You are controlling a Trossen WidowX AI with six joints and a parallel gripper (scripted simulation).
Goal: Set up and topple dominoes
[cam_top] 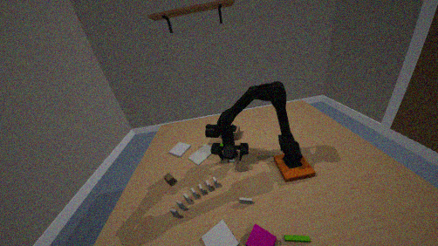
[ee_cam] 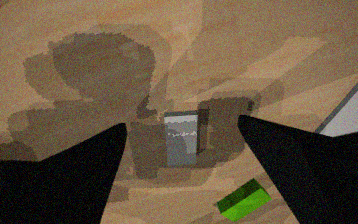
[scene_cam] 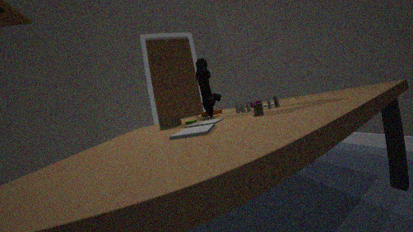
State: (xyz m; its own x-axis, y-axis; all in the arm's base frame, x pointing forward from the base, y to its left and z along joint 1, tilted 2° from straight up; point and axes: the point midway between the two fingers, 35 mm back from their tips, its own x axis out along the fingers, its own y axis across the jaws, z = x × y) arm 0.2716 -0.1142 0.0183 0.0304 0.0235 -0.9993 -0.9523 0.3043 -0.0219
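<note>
Right now the green block is 13 cm to the right of my gripper tip and 3 cm ahead of it. The rest, counted from my gripper tip: brown box: 22 cm to the right, 4 cm behind, 2 cm above; then brown cube: 32 cm ahead, 5 cm to the left, 1 cm above; then white sheet: 16 cm ahead, 10 cm to the right, 1 cm below.
</note>
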